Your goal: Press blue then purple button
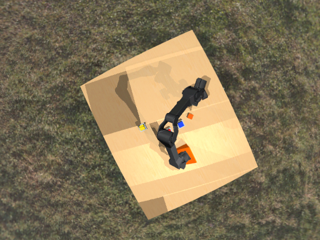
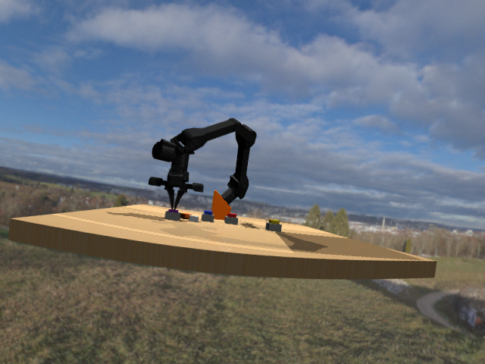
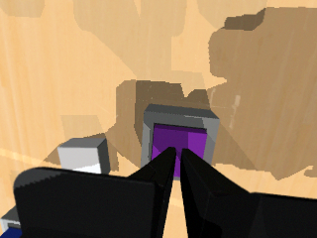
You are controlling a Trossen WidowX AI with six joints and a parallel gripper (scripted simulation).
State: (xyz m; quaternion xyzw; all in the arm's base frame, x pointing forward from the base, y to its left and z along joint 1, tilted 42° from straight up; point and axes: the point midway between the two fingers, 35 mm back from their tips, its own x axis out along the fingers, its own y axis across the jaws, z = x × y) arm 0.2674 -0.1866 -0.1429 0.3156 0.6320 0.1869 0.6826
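The purple button is 10 mm below my gripper tip. Also, from my gripper tip: white block: 20 mm behind, 80 mm to the left, 20 mm below; then blue button: 90 mm behind, 140 mm to the left; then small orange block: 90 mm behind, 50 mm to the left, 20 mm below.
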